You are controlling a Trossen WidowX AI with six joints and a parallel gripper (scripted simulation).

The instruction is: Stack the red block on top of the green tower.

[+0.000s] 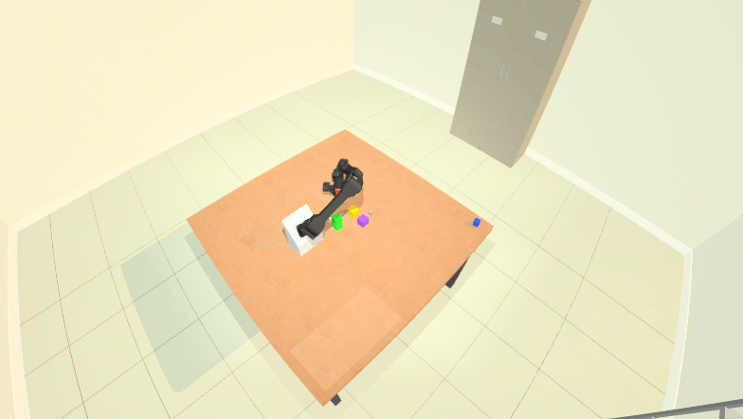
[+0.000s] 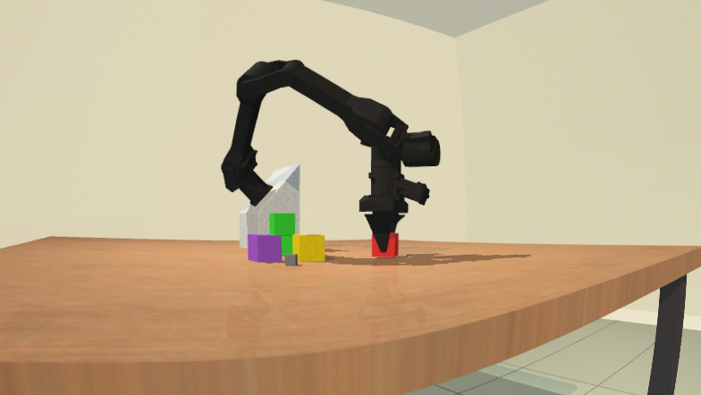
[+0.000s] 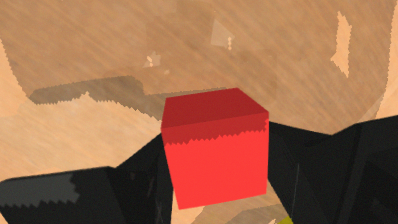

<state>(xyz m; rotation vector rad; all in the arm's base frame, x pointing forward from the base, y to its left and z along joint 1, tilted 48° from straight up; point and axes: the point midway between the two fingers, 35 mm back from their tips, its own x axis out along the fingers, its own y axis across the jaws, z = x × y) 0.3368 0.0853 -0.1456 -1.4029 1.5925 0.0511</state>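
The green block is 17 cm to the right of my gripper tip, 13 cm behind it and 5 cm above it. Also, from my gripper tip: red block (1 cm above); then small grey cube (20 cm to the right, 7 cm ahead); then yellow block (15 cm to the right, 1 cm behind, 1 cm above).
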